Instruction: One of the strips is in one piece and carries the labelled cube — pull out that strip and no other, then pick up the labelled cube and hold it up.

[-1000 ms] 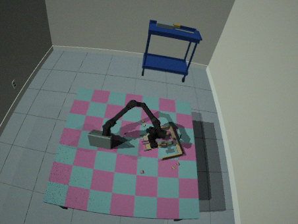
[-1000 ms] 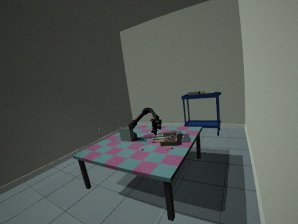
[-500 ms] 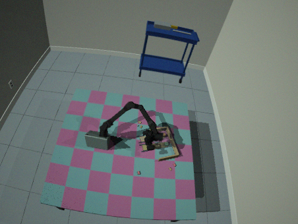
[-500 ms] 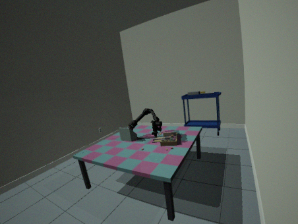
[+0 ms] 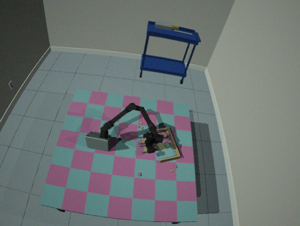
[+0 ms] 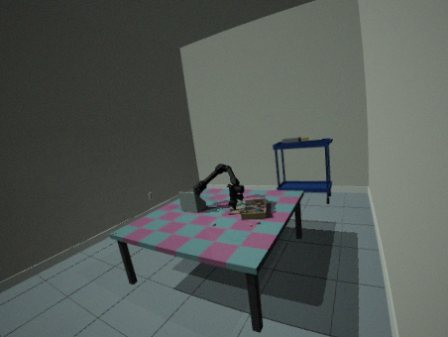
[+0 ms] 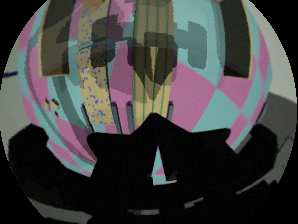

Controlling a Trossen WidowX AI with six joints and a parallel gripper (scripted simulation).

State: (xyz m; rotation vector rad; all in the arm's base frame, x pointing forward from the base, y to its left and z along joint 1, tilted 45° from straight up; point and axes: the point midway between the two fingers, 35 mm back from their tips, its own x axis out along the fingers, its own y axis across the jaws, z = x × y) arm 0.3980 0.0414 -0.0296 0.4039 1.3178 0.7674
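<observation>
Now: the labelled cube 190 mm ahead of my gripper tip and 50 mm to the left of it.
</observation>
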